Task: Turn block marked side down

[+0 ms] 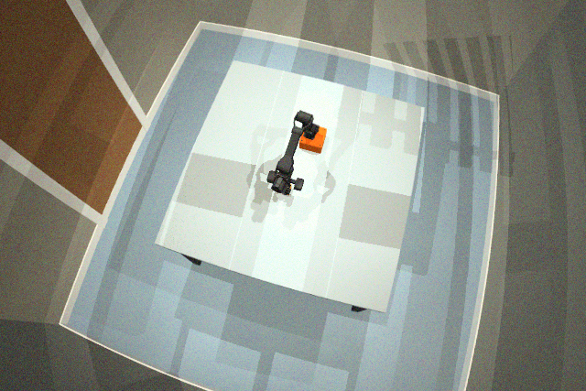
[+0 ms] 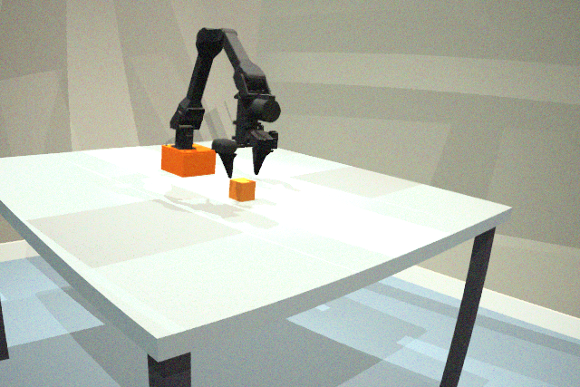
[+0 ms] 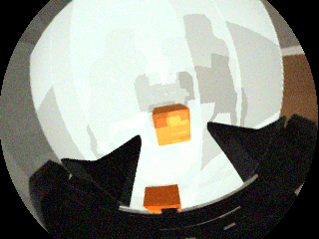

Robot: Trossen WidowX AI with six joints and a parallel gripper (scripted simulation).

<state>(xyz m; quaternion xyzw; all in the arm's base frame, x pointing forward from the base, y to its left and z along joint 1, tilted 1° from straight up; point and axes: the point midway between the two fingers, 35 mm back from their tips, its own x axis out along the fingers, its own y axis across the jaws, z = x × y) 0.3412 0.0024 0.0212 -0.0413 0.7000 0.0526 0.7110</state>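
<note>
Right now the orange block is 40 mm below my gripper tip and 10 mm behind it.
</note>
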